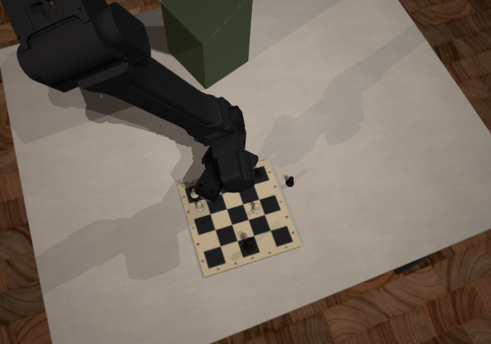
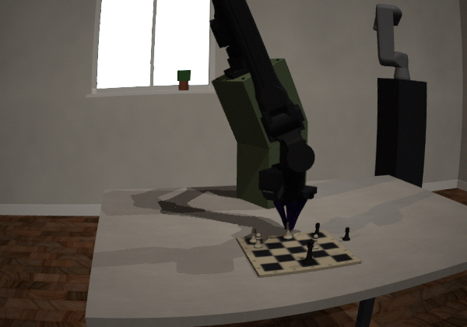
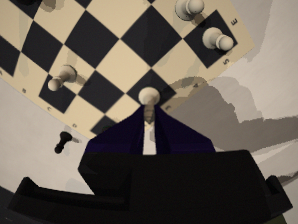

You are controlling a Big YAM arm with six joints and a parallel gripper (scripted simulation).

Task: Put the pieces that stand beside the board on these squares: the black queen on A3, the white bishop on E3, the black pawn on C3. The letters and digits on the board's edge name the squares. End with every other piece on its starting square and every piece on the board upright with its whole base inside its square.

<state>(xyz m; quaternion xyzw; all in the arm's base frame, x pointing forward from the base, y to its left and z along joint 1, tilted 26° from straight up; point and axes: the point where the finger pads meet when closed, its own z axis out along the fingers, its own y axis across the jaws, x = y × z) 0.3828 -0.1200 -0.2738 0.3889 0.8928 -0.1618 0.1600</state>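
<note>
Right now my hand is 10 mm above the white bishop. Round my hand: black queen 160 mm ahead, 20 mm to the right; chessboard 80 mm ahead, 10 mm to the right, 30 mm below.
</note>
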